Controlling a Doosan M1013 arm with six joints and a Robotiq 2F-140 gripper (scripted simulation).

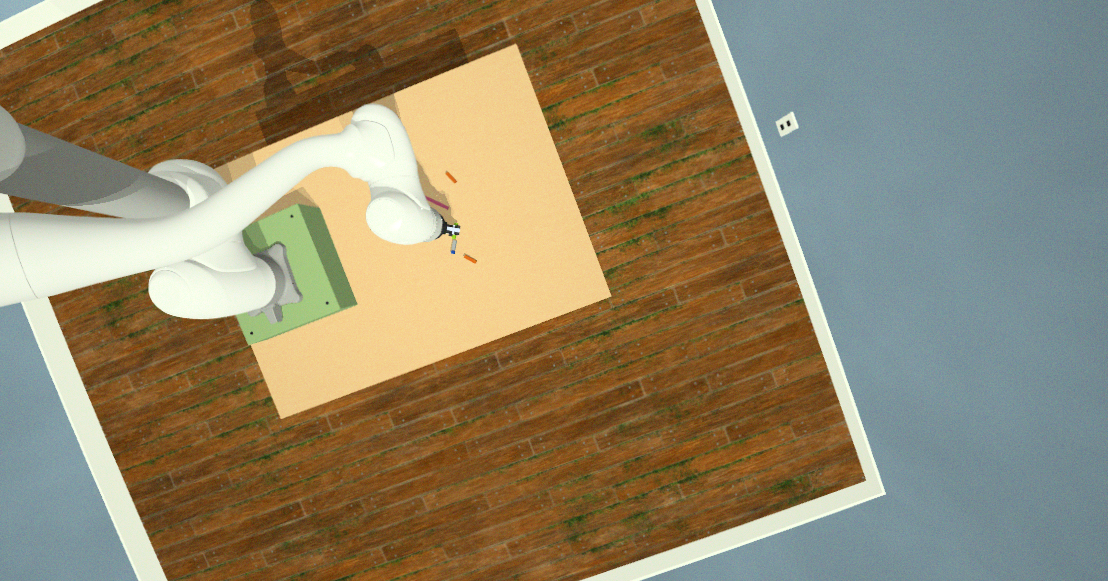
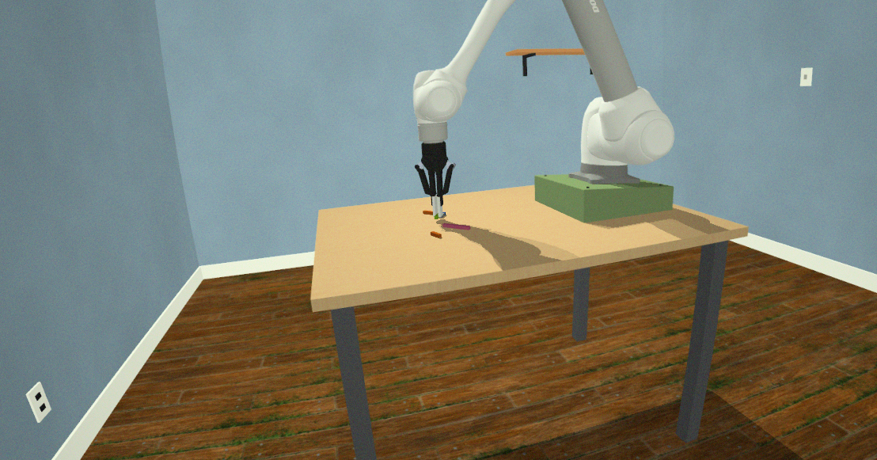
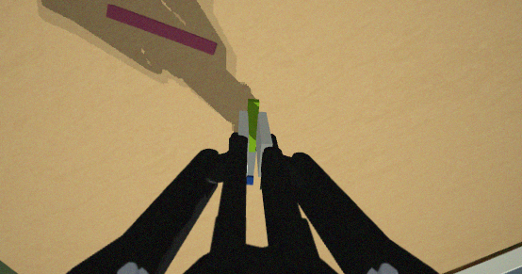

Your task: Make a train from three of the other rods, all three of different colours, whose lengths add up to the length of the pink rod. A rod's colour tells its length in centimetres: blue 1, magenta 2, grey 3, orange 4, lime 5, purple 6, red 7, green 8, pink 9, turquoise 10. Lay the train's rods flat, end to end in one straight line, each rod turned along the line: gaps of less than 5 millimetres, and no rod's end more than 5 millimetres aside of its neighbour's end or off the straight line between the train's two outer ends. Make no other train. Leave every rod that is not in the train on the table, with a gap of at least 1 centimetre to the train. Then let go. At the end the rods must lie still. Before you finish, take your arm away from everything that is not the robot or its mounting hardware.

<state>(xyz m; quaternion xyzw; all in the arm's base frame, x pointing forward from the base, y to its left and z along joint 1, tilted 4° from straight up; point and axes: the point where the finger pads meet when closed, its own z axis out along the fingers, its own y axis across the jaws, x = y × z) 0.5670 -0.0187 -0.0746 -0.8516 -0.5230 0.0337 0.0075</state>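
My gripper is now 3 cm above the lime rod. Round my hand: blue rod: 6 cm to the right, 4 cm below, 3 cm behind; then grey rod: 4 cm to the right, 4 cm below, 2 cm behind; then pink rod: 11 cm to the left, 4 cm below, 4 cm behind.
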